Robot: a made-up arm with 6 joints. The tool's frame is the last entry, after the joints.
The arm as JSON. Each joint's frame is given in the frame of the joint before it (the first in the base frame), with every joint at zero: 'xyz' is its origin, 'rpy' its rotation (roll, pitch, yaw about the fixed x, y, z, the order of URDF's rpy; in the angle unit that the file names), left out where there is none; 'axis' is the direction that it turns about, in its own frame. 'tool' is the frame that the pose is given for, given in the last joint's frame.
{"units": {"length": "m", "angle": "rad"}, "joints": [
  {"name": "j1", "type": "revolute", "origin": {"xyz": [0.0, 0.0, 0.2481], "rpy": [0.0, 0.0, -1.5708]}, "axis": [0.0, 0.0, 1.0]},
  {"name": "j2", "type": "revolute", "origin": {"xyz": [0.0, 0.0, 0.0], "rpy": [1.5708, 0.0, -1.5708]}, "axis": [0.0, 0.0, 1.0]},
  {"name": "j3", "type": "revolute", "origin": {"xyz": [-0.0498, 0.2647, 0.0]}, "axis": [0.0, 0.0, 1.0]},
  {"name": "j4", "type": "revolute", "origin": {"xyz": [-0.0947, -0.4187, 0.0], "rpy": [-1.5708, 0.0, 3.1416]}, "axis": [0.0, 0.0, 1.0]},
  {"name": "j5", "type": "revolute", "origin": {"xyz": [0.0, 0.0, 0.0], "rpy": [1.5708, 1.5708, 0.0]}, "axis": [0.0, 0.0, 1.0]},
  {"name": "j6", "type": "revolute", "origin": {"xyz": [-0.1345, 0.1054, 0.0], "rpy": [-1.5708, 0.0, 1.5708]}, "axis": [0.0, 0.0, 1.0]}
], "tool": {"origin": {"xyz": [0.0, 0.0, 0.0]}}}
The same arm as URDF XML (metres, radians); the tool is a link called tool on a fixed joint. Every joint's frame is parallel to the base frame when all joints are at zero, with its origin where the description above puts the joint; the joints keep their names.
<robot name="arm">
<link name="base"/>
<link name="link1"/>
<link name="link2"/>
<link name="link3"/>
<link name="link4"/>
<link name="link5"/>
<link name="link6"/>
<link name="tool"/>
<joint name="j1" type="continuous"><parent link="base"/><child link="link1"/><origin xyz="0 0 0.2481" rpy="0 0 0"/><axis xyz="0 0 1"/></joint>
<joint name="j2" type="continuous"><parent link="link1"/><child link="link2"/><origin xyz="0 0 0" rpy="0 0 0"/><axis xyz="0 1 0"/></joint>
<joint name="j3" type="continuous"><parent link="link2"/><child link="link3"/><origin xyz="0.0498 0 0.2647" rpy="0 0 0"/><axis xyz="0 1 0"/></joint>
<joint name="j4" type="continuous"><parent link="link3"/><child link="link4"/><origin xyz="0.0947 0 -0.4187" rpy="0 0 0"/><axis xyz="0 0 -1"/></joint>
<joint name="j5" type="continuous"><parent link="link4"/><child link="link5"/><origin xyz="0 0 0" rpy="0 0 0"/><axis xyz="0 1 0"/></joint>
<joint name="j6" type="continuous"><parent link="link5"/><child link="link6"/><origin xyz="0.1054 0 -0.1345" rpy="0 0 0"/><axis xyz="0 0 -1"/></joint>
<joint name="tool_fixed" type="fixed"><parent link="link6"/><child link="tool"/><origin xyz="0 0 0" rpy="3.1416 0 0"/></joint>
</robot>

